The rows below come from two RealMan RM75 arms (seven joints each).
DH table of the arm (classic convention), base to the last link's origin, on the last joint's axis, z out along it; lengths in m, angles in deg. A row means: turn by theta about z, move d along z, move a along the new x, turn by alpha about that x. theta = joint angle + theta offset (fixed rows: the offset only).
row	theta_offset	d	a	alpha
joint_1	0	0.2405	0	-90
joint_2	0	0	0	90
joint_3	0	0.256	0	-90
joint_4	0	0	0	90
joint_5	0	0.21	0	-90
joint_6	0	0	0	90
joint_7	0	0.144	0	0
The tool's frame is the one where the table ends.
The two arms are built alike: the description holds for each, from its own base.
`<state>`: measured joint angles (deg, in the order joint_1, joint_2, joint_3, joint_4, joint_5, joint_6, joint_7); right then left.
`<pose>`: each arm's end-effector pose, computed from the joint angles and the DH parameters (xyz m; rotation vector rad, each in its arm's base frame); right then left.
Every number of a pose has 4 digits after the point. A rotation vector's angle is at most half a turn.
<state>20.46 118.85 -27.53 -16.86 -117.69 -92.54 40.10 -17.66 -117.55 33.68 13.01 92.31 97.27 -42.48</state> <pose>0.3186 0.2370 -0.0418 -2.6097 0.3561 0.8183 -0.3118 0.2458 -0.0074 -2.2506 -0.4467 -1.1044</pose>
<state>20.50 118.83 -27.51 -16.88 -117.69 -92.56 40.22 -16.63 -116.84 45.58 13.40 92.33 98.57 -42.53</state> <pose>0.3185 0.2373 -0.0416 -2.6097 0.3575 0.8190 -0.3081 0.2243 -0.0254 -2.4699 -0.4273 -1.0853</pose>
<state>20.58 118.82 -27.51 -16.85 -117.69 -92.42 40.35 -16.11 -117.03 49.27 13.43 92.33 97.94 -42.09</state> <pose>0.3185 0.2379 -0.0417 -2.6098 0.3602 0.8175 -0.3084 0.2162 -0.0343 -2.5323 -0.4302 -1.0621</pose>
